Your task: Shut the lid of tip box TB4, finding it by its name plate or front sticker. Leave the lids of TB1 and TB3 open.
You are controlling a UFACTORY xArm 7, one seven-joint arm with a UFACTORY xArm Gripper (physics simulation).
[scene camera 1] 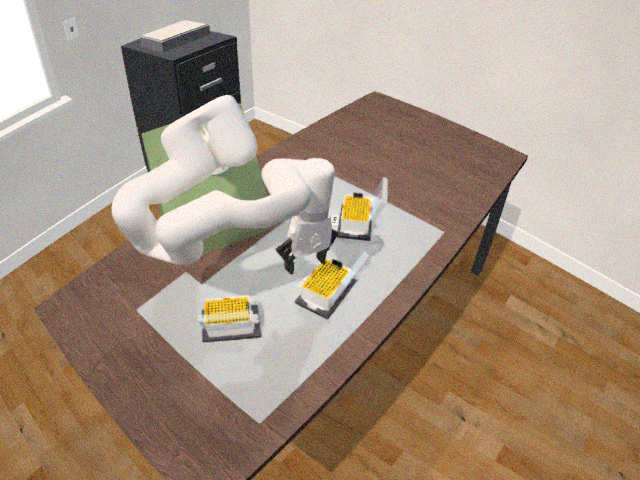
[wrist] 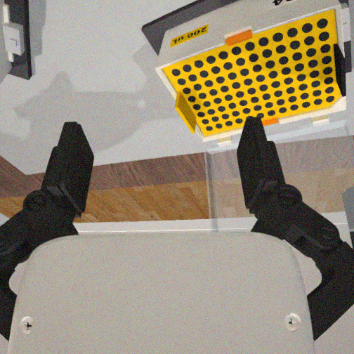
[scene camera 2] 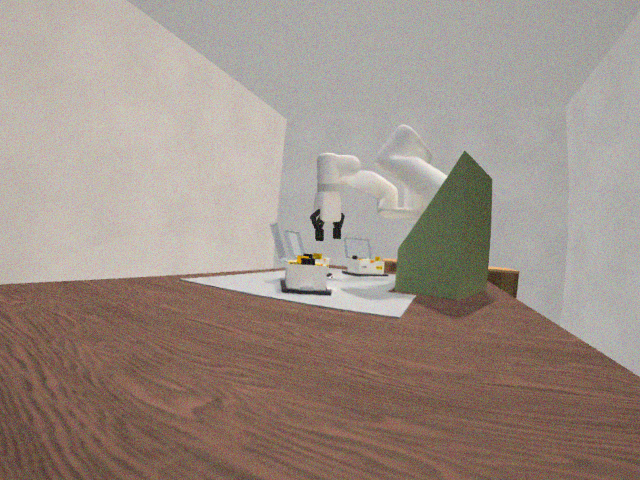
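Where they show: gripper, fingertip midpoint: [scene camera 1: 304, 265] [scene camera 2: 328, 239]; arm's base at its link origin: [scene camera 2: 453, 199].
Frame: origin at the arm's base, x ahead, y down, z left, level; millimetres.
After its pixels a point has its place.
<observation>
Tip box TB4 [scene camera 1: 356, 208] [scene camera 2: 306, 277] {y 233, x 310, z 310 mm} [wrist: 255, 75], the rear box in scene camera 1, has a yellow rack; the 4 on its name plate shows partly in the wrist view. Its clear lid [scene camera 1: 384, 190] {y 123, x 410, z 291 mm} [scene camera 2: 277, 241] {y 161, x 368, z 344 mm} [wrist: 280, 175] stands open on the side away from the name plate. A middle box [scene camera 1: 325, 279] {y 210, x 437, z -35 mm} has its lid [scene camera 1: 357, 264] {y 122, x 514, z -9 mm} open. A front-left box [scene camera 1: 227, 311] [scene camera 2: 366, 266] {y 230, x 294, z -229 mm} has its lid [scene camera 2: 357, 248] {y 164, x 359, z -329 mm} upright. I cannot read which of these two is TB1 or TB3. My gripper [scene camera 1: 306, 262] {y 141, x 403, z -79 mm} [scene camera 2: 328, 237] {y 141, x 403, z -79 mm} [wrist: 163, 136] is open and empty, above the mat between TB4 and the middle box.
The boxes stand on a grey mat [scene camera 1: 268, 372] {y 267, x 482, z -325 mm} [scene camera 2: 361, 304] {y 267, x 175, z 353 mm} on a brown table [scene camera 1: 413, 129] {y 270, x 195, z 934 mm} [scene camera 2: 310, 387] {y 270, x 133, z 704 mm}. A green block [scene camera 1: 232, 191] {y 103, x 75, z -7 mm} [scene camera 2: 444, 248] {y 147, x 23, z 123 mm} stands beside the mat on the arm's side. A dark cabinet [scene camera 1: 152, 82] stands behind. Part of the middle box's end [wrist: 14, 40] shows at the left of the wrist view.
</observation>
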